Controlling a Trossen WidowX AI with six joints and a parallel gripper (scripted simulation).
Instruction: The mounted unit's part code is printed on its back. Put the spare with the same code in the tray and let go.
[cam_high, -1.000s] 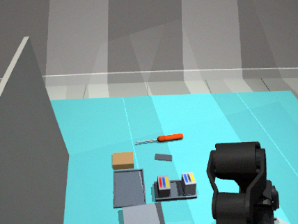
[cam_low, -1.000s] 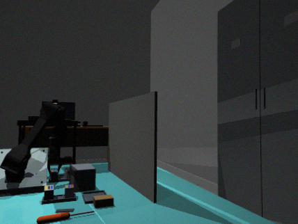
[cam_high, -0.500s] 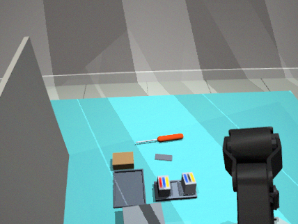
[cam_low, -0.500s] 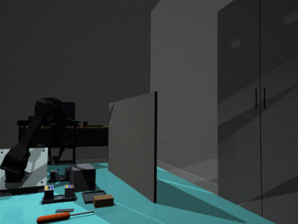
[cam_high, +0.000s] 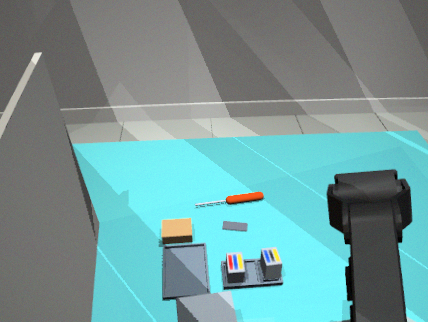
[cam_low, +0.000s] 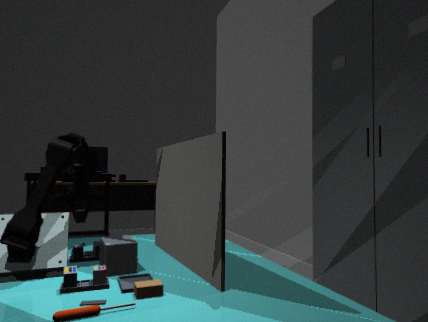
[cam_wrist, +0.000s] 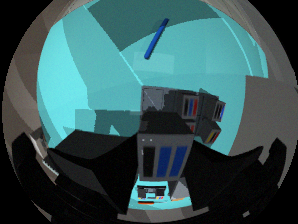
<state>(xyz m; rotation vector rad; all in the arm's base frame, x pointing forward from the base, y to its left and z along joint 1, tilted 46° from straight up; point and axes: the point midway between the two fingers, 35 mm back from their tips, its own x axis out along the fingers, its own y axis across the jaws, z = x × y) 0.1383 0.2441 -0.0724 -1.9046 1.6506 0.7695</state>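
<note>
Now: gripper tip 40 cm to the left of the dark tray, 19 cm short of it and 14 cm above it. Also, from my gripper tip: grey rack (39 cm to the right, 14 cm below, 5 cm ahead); then tall dark panel (37 cm ahead, 18 cm to the right, 8 cm above); then grey mounted unit (20 cm to the right, 14 cm ahead, 10 cm below).
</note>
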